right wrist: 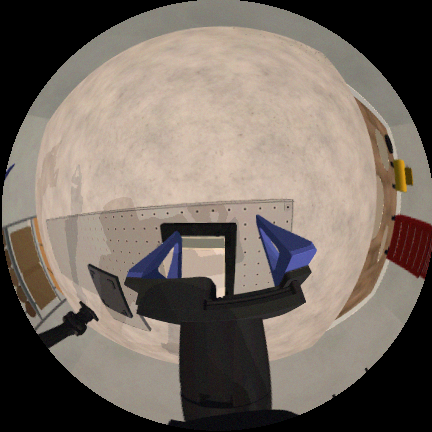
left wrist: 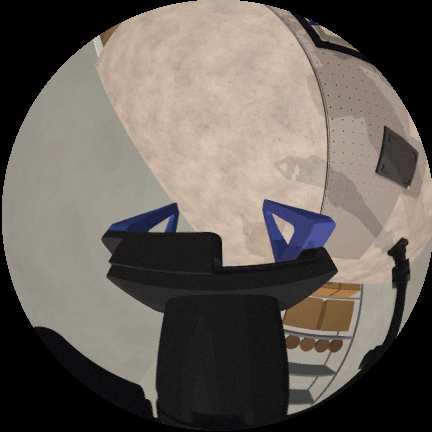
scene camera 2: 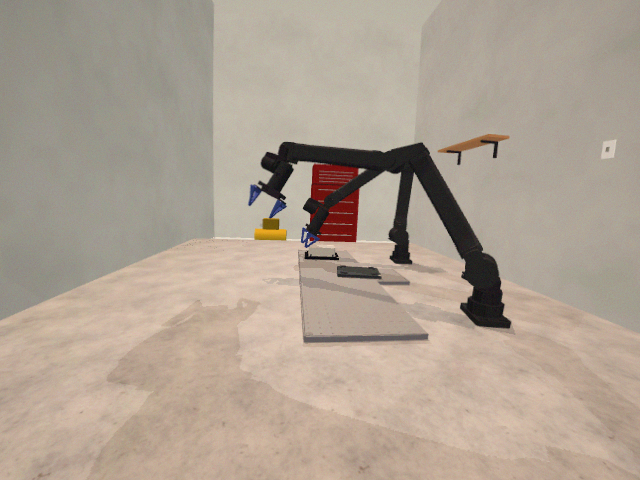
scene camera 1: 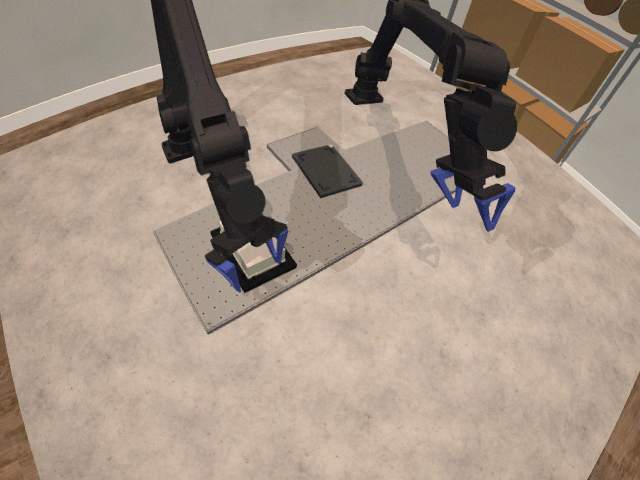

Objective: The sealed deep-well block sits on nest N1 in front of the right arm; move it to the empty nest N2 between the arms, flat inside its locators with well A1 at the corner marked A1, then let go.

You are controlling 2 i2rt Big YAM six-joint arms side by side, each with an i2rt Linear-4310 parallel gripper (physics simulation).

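Frame: origin at the left arm's base, x right, y ahead, z up, level; centimetres.
Seen in the pictures: left gripper, fingertip midpoint: (left wrist: 219, 205) (scene camera 2: 259, 212) (scene camera 1: 472, 217); right gripper, fingertip midpoint: (right wrist: 215, 226) (scene camera 2: 303, 245) (scene camera 1: 258, 276); left arm's base, link origin: (right wrist: 88, 310) (scene camera 2: 483, 317) (scene camera 1: 363, 97); right arm's base, link origin: (scene camera 2: 400, 261) (scene camera 1: 185, 148).
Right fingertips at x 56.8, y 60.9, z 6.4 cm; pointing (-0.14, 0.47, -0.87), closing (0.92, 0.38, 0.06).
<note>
Offsets run from my right fingertips to a thing's top centre. Level surfaces: height alone.
The pale sealed block {dx -1.4, dy -9.3, dz +0.3 cm} (scene camera 1: 256, 261) (scene camera 2: 321, 252) (right wrist: 202, 257) sits on black nest N1 {dx -1.4, dy -9.2, dz -2.9 cm} (scene camera 1: 285, 268) (scene camera 2: 321, 257) (right wrist: 230, 260). My right gripper (scene camera 1: 258, 274) (scene camera 2: 308, 244) (right wrist: 215, 226) is open and empty above the block. In the right wrist view one finger overlaps the block's left edge and the other stands right of N1. The arm partly hides the block. Dark nest N2 {dx -26.5, dy -27.1, dz -3.3 cm} (scene camera 1: 328, 170) (scene camera 2: 358, 271) (left wrist: 399, 157) (right wrist: 110, 290) is empty, with corner locators. My left gripper (scene camera 1: 472, 217) (scene camera 2: 261, 210) (left wrist: 219, 205) is open and empty, high up away from both nests. The A1 marks are unreadable.
A perforated grey plate {dz -5.1 cm} (scene camera 1: 315, 235) (scene camera 2: 351, 315) (left wrist: 345, 145) (right wrist: 135, 220) lies under the nests. A shelf unit with cardboard boxes (scene camera 1: 568, 62) stands at the back right in scene camera 1. A red cabinet (scene camera 2: 341, 224) and a yellow object (scene camera 2: 270, 234) stand far back.
</note>
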